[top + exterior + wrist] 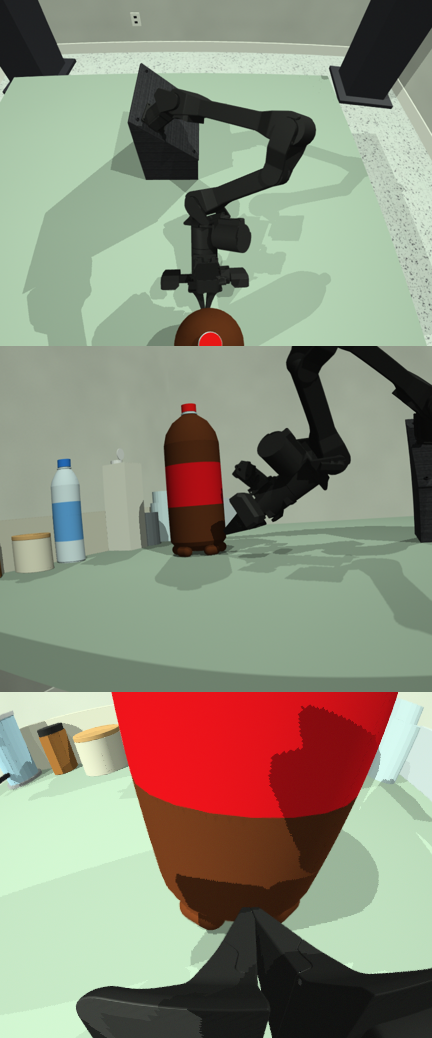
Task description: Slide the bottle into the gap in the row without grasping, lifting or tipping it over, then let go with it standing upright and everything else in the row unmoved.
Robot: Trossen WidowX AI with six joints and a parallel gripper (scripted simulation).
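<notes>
Right now the brown cola bottle is 9 cm ahead of my hand, 9 cm above it and 1 cm to the left of it. From my hand the other things lie so: cream canister: 31 cm ahead, 26 cm to the left, 2 cm below; then grey cup: 35 cm ahead, 15 cm to the right, 3 cm below; then blue-labelled water bottle: 33 cm ahead, 15 cm to the left, 5 cm above.
</notes>
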